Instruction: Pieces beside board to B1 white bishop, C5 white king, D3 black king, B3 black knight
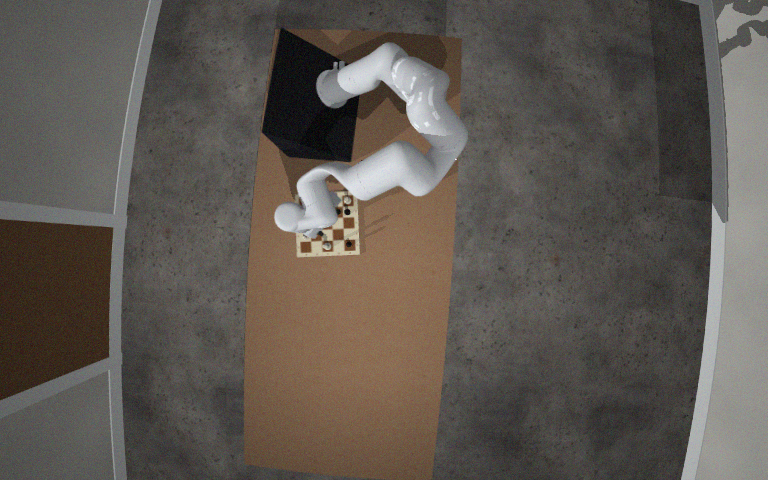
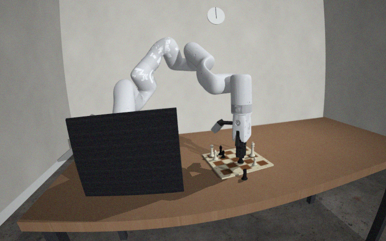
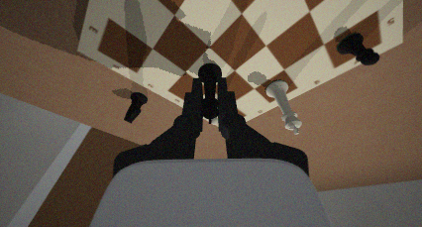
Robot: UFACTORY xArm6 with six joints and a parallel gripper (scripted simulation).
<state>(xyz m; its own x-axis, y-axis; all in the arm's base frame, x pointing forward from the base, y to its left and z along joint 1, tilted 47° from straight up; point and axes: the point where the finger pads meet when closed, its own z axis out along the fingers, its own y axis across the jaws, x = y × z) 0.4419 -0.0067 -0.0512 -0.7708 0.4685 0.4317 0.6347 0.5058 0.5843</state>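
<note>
The black king is 10 mm below my hand. Also, from my hand: white king 70 mm ahead, 50 mm to the left, 20 mm below; then chessboard 40 mm to the left, 50 mm below; then white pawn 40 mm ahead, 30 mm to the right, 40 mm below.
</note>
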